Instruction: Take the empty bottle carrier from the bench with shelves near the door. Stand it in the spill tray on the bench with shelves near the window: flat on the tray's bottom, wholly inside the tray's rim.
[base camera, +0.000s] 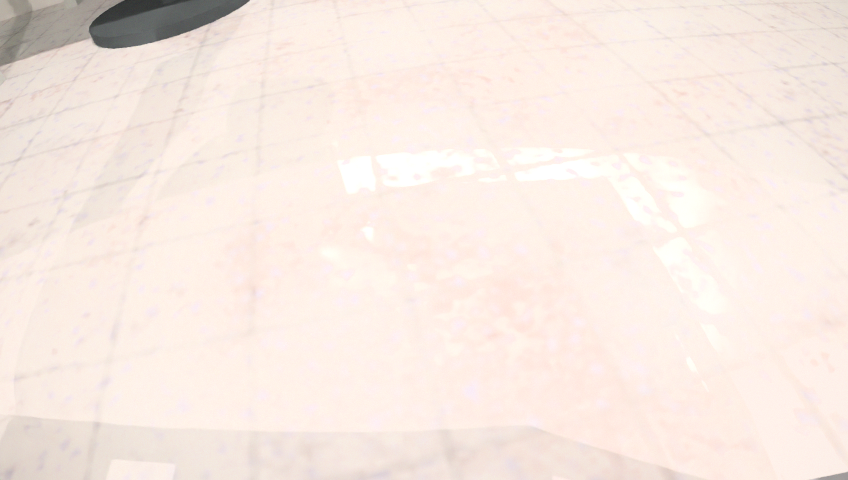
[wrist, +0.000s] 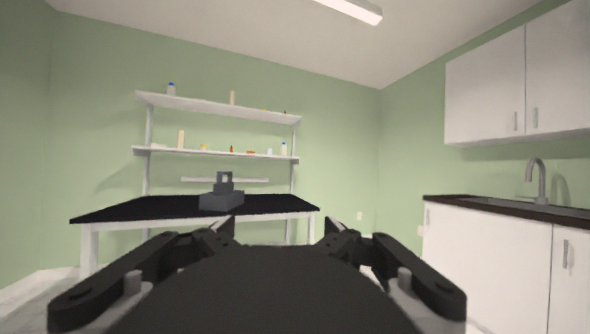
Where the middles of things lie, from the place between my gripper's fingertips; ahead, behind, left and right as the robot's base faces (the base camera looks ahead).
My gripper is now 1180 mm short of the grey bottle carrier (wrist: 223, 198), 420 mm to the right of it and 130 mm above it.
